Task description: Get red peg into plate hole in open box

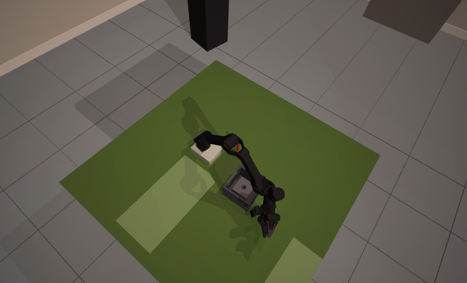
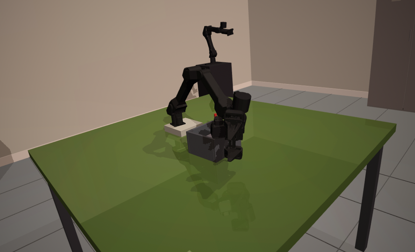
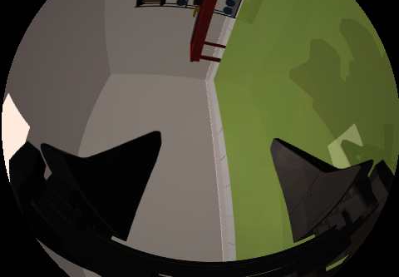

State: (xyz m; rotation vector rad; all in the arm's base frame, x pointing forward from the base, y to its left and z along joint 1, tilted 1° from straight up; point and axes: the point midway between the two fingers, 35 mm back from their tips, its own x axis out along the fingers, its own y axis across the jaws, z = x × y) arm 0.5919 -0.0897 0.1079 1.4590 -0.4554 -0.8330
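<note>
The red peg is 480 mm behind my gripper tip, 270 mm to the left of it and 90 mm below it. The rest, counted from my gripper tip: plate 260 mm behind, 110 mm to the left, 80 mm below; then dark box 260 mm behind, 110 mm to the left, 100 mm below.
</note>
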